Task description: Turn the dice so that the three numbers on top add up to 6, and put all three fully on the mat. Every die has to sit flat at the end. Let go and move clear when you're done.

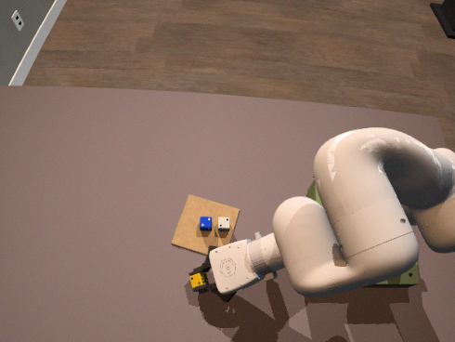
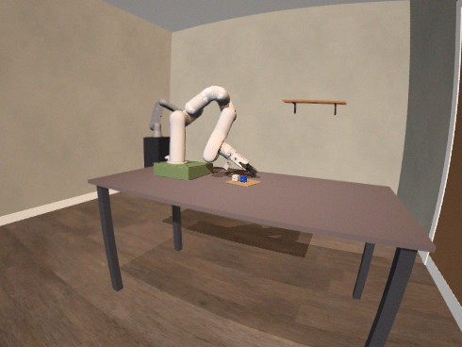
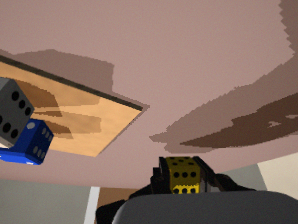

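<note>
The white die lies 14 cm to the right of my hand, 5 cm behind it and 2 cm below it. The rest, counted from my hand: yellow die: right at my hand; then blue die: 14 cm to the right, 2 cm below, 1 cm behind; then tan mat: 14 cm to the right, 4 cm below, 1 cm behind.
</note>
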